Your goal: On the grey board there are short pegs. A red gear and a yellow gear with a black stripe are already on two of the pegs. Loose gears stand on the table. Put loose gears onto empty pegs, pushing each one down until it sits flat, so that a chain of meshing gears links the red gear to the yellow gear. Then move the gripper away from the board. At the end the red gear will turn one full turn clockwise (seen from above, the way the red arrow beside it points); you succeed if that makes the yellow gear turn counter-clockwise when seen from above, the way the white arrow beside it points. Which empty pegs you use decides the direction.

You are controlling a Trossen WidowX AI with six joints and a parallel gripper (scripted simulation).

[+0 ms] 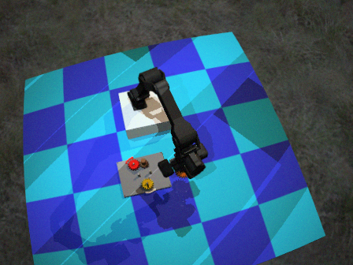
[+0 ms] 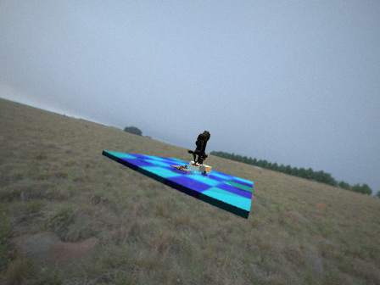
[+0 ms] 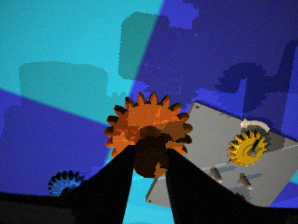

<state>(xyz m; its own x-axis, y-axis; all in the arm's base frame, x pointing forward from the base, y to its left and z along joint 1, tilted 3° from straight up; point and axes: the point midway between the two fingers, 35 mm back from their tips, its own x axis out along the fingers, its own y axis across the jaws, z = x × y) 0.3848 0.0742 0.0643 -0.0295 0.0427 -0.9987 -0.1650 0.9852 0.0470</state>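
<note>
My gripper tip is now 130 mm past the red gear, 180 mm to the left of it and 90 mm above it. Round my gripper tip: orange gear 10 mm below; dark blue gear 160 mm behind, 70 mm to the left, 90 mm below; white arrow 10 mm ahead, 150 mm to the right, 100 mm below.
</note>
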